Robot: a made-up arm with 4 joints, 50 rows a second.
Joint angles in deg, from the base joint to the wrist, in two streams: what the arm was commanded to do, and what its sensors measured. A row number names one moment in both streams.
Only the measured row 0 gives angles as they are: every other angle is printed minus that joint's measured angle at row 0.
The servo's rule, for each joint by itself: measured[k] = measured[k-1] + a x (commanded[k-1-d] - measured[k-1]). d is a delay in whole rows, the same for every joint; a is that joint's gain. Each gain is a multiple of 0.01, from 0.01 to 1. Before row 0 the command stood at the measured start. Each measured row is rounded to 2 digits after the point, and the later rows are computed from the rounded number. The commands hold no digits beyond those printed.
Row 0, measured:
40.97, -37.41, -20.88, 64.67
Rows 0 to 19, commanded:
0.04, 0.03, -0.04, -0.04
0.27, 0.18, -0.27, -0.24
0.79, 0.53, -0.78, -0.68
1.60, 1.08, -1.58, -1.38
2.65, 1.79, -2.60, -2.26
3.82, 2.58, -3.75, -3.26
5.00, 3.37, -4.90, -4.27
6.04, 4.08, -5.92, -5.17
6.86, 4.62, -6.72, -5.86
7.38, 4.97, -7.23, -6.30
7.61, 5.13, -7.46, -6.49
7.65, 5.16, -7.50, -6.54
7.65, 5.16, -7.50, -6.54
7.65, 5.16, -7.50, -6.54
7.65, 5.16, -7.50, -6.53
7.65, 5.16, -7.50, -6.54
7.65, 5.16, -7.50, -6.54
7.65, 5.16, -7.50, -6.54
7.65, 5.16, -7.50, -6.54
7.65, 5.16, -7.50, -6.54
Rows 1 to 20, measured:
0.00, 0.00, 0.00, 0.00
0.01, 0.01, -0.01, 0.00
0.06, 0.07, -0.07, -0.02
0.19, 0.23, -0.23, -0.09
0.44, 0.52, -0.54, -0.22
0.84, 0.95, -1.01, -0.42
1.38, 1.50, -1.64, -0.70
2.03, 2.14, -2.39, -1.06
2.75, 2.80, -3.20, -1.47
3.49, 3.42, -4.01, -1.91
4.19, 3.95, -4.75, -2.35
4.81, 4.35, -5.37, -2.76
5.32, 4.63, -5.86, -3.14
5.74, 4.81, -6.24, -3.48
6.08, 4.93, -6.53, -3.79
6.36, 5.01, -6.75, -4.06
6.59, 5.06, -6.92, -4.31
6.78, 5.09, -7.05, -4.53
6.94, 5.11, -7.15, -4.73
7.07, 5.13, -7.23, -4.91
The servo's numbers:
d 1
a 0.18 0.34 0.23 0.10

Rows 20 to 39, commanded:
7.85, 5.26, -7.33, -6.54
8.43, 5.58, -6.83, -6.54
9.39, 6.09, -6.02, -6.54
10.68, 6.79, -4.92, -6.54
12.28, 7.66, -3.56, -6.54
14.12, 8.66, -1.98, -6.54
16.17, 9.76, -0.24, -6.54
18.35, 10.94, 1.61, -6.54
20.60, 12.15, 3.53, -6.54
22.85, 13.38, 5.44, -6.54
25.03, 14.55, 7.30, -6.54
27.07, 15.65, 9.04, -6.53
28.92, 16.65, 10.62, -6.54
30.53, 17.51, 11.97, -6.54
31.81, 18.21, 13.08, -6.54
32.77, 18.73, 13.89, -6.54
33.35, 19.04, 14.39, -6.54
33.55, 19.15, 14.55, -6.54
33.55, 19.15, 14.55, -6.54
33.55, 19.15, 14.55, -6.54
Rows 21 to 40, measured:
7.17, 5.14, -7.29, -5.07
7.29, 5.18, -7.30, -5.22
7.50, 5.32, -7.19, -5.35
7.84, 5.58, -6.92, -5.47
8.35, 5.99, -6.46, -5.58
9.06, 6.56, -5.79, -5.68
9.97, 7.27, -4.91, -5.77
11.09, 8.12, -3.84, -5.85
12.40, 9.08, -2.59, -5.92
13.88, 10.12, -1.18, -5.98
15.49, 11.23, 0.34, -6.04
17.21, 12.36, 1.94, -6.09
18.98, 13.48, 3.57, -6.13
20.77, 14.56, 5.19, -6.17
22.53, 15.56, 6.75, -6.21
24.20, 16.46, 8.21, -6.24
25.74, 17.23, 9.52, -6.27
27.11, 17.85, 10.64, -6.30
28.27, 18.29, 11.54, -6.32
29.22, 18.58, 12.23, -6.34

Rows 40 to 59, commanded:
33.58, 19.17, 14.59, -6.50
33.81, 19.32, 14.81, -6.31
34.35, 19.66, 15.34, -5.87
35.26, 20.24, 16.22, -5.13
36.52, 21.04, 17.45, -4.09
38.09, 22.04, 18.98, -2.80
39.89, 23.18, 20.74, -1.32
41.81, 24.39, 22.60, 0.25
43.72, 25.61, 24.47, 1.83
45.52, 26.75, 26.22, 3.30
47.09, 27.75, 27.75, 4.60
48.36, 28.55, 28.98, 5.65
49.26, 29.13, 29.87, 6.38
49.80, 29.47, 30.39, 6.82
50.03, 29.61, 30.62, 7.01
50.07, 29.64, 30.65, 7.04
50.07, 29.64, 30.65, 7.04
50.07, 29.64, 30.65, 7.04
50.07, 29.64, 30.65, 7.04
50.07, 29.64, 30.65, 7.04
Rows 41 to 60, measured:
30.00, 18.77, 12.76, -6.36
30.64, 18.91, 13.18, -6.37
31.21, 19.05, 13.55, -6.36
31.78, 19.26, 13.96, -6.31
32.41, 19.59, 14.48, -6.19
33.15, 20.08, 15.16, -5.98
34.04, 20.75, 16.04, -5.66
35.09, 21.58, 17.12, -5.23
36.30, 22.54, 18.38, -4.68
37.64, 23.58, 19.78, -4.03
39.06, 24.66, 21.26, -3.30
40.51, 25.71, 22.75, -2.51
41.92, 26.68, 24.18, -1.69
43.24, 27.51, 25.49, -0.88
44.42, 28.18, 26.62, -0.11
45.43, 28.67, 27.54, 0.60
46.27, 29.00, 28.26, 1.24
46.95, 29.22, 28.81, 1.82
47.51, 29.36, 29.23, 2.34
47.97, 29.46, 29.56, 2.81

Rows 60 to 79, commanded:
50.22, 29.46, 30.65, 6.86
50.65, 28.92, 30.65, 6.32
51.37, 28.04, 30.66, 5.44
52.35, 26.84, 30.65, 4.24
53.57, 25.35, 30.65, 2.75
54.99, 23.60, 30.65, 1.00
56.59, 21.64, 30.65, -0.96
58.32, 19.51, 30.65, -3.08
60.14, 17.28, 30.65, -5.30
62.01, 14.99, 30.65, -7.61
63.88, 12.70, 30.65, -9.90
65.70, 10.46, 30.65, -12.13
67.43, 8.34, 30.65, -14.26
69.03, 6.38, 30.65, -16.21
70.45, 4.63, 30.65, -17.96
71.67, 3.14, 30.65, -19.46
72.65, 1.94, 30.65, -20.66
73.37, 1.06, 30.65, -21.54
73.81, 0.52, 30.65, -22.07
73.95, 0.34, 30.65, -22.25
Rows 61 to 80, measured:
48.35, 29.52, 29.81, 3.23
48.69, 29.50, 30.00, 3.59
49.04, 29.30, 30.15, 3.86
49.46, 28.87, 30.27, 4.02
49.98, 28.18, 30.36, 4.04
50.63, 27.22, 30.43, 3.91
51.41, 25.99, 30.48, 3.62
52.34, 24.51, 30.52, 3.16
53.42, 22.81, 30.55, 2.54
54.63, 20.93, 30.57, 1.76
55.96, 18.91, 30.59, 0.82
57.39, 16.80, 30.60, -0.25
58.89, 14.64, 30.61, -1.44
60.43, 12.50, 30.62, -2.72
61.98, 10.42, 30.63, -4.07
63.50, 8.45, 30.63, -5.46
64.97, 6.64, 30.63, -6.86
66.35, 5.04, 30.63, -8.24
67.61, 3.69, 30.63, -9.57
68.73, 2.61, 30.63, -10.82

